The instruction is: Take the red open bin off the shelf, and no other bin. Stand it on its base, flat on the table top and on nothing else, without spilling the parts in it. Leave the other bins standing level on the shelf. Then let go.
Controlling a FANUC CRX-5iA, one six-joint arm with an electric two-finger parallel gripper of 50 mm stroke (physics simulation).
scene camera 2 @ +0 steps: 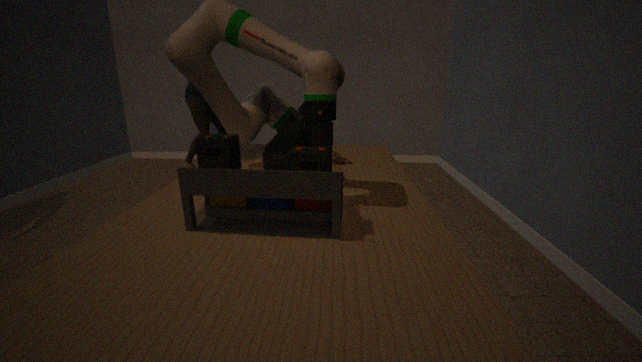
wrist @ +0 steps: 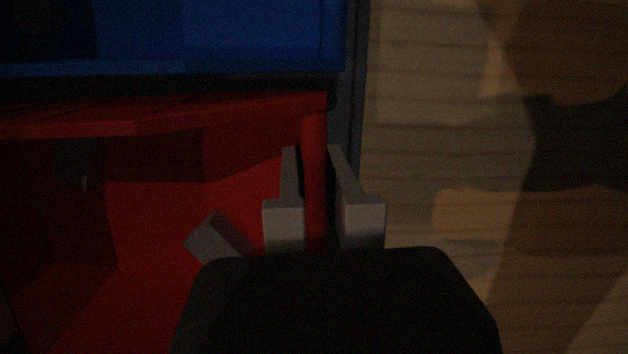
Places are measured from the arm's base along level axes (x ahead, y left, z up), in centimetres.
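Where they show: gripper, fingertip midpoint: (wrist: 311,168).
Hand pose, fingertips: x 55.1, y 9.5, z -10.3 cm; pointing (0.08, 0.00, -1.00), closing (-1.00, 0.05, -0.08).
After its pixels a point has its place.
The red open bin (wrist: 165,210) @(z -11.6, x 63.1, y 11.7 cm) (scene camera 2: 313,205) @(z -9.2, x 71.5, y 10.2 cm) is at the right end of the shelf (scene camera 2: 260,184) @(z -1.1, x 78.6, y -1.7 cm) (wrist: 356,100) @(z -12.3, x 52.8, y 6.8 cm), beside the blue bin. My gripper (wrist: 311,168) @(z -10.3, x 55.1, y 9.5 cm) is shut on the bin's end wall, one finger inside and one outside; its fingers are hidden in the scene view. A grey block (wrist: 212,240) @(z -10.0, x 60.2, y 12.7 cm) and a dark part (wrist: 80,160) @(z -10.2, x 66.1, y 8.2 cm) lie in the red bin. In the scene view the bin looks about level, at the height of its neighbours. The frames do not show clearly whether its base touches the shelf.
The blue bin (scene camera 2: 271,203) @(z -9.3, x 69.9, y -0.8 cm) (wrist: 260,30) @(z -13.1, x 57.2, y 3.2 cm) is next to the red one, with a narrow dark gap between. The yellow bin (scene camera 2: 228,201) @(z -9.3, x 68.6, y -12.5 cm) is at the shelf's left. A dark box (scene camera 2: 219,151) @(z 5.3, x 73.2, y -12.1 cm) stands behind the shelf's front board. The wooden table top (scene camera 2: 280,290) @(z -14.0, x 99.2, y 4.6 cm) (wrist: 405,165) @(z -14.0, x 50.0, y 10.9 cm) surrounds the shelf.
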